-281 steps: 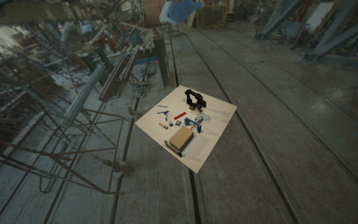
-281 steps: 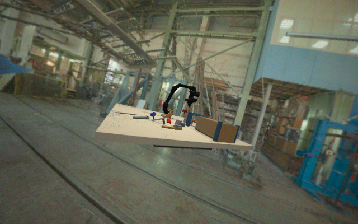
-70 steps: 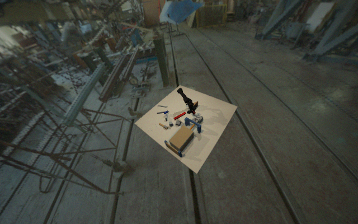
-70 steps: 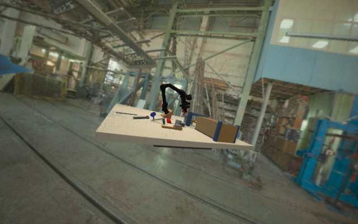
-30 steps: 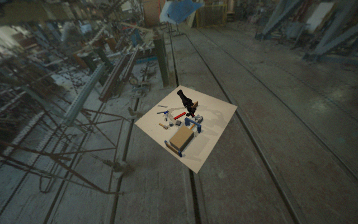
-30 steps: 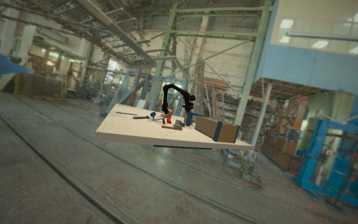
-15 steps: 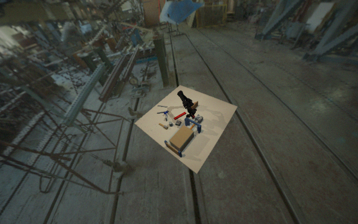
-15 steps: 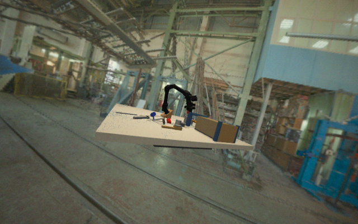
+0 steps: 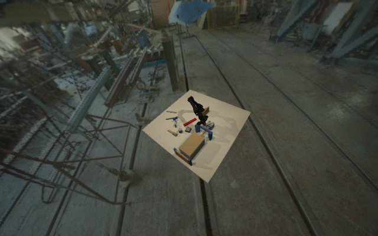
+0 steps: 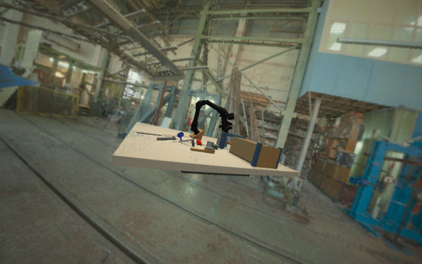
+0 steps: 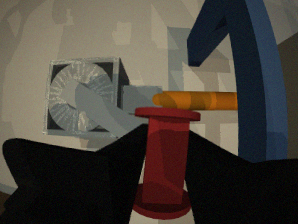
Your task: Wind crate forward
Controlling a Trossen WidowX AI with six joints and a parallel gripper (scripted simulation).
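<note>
Right now the winch handle is 3 cm below my gripper tip and 3 cm behind it. Round my gripper tip: red knob: 2 cm to the right; then blue steel frame: 7 cm ahead, 3 cm to the left, 3 cm below; then grey winch: 10 cm below, 10 cm behind, 3 cm to the left.
</note>
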